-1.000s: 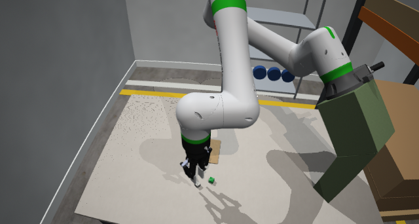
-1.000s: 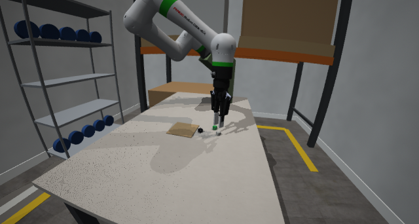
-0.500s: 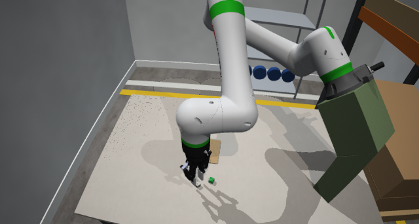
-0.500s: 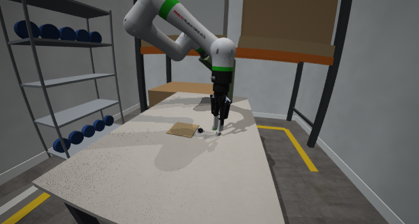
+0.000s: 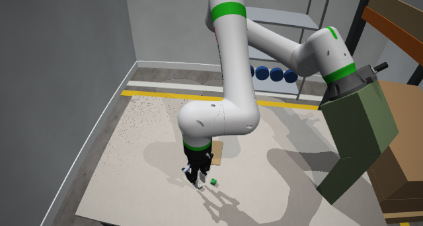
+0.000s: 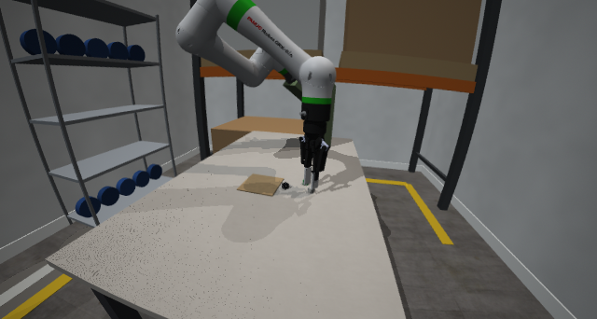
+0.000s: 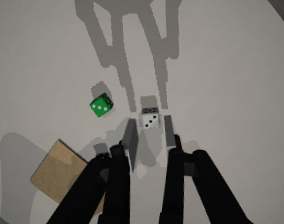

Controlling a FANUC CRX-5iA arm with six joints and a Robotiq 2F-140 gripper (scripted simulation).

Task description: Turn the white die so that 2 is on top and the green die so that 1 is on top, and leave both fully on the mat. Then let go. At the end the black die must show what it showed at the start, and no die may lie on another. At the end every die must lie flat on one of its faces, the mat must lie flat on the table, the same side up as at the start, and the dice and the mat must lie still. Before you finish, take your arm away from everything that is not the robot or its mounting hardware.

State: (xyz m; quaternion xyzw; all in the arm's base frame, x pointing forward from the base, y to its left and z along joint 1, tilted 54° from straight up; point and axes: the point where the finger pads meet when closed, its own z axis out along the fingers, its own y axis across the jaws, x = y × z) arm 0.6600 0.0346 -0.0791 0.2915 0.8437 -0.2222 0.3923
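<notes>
The white die lies 5 cm below my hand. Also, from my hand: mat: 4 cm behind, 19 cm to the right, 6 cm below; then black die: 2 cm behind, 9 cm to the right, 5 cm below; then green die: 6 cm behind, 1 cm to the right, 5 cm below.
</notes>
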